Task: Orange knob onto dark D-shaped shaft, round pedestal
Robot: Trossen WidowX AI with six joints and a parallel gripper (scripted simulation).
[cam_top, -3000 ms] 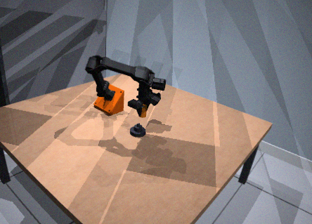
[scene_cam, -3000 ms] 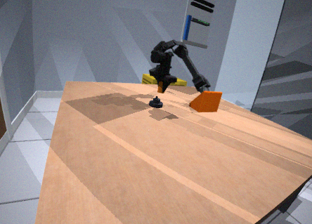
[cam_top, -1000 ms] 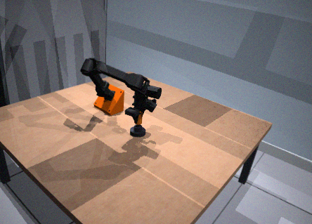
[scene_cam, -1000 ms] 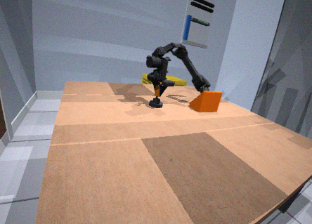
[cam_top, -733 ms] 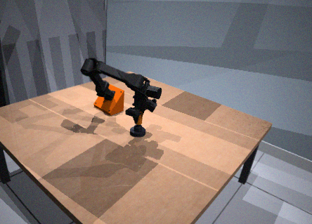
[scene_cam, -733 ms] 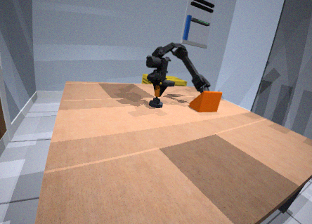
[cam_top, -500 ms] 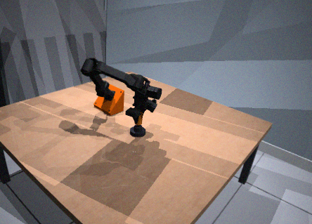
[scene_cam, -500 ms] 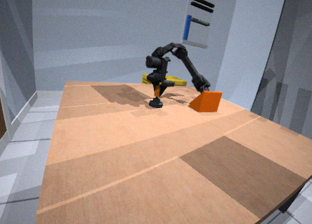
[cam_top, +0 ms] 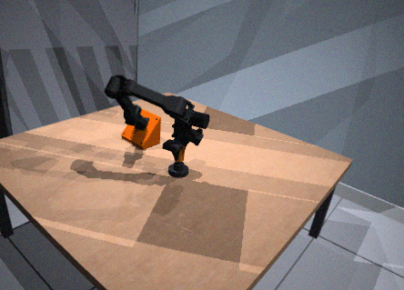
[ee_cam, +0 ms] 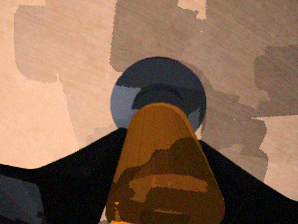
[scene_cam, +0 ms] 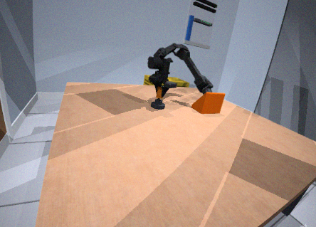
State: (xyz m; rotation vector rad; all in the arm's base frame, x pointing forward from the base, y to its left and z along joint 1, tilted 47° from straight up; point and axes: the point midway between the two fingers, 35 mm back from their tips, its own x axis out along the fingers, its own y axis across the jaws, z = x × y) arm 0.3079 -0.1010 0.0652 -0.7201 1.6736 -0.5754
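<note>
My gripper tip is now 20 mm below the orange knob. The rest, counted from my gripper tip: round pedestal (40 mm below).
</note>
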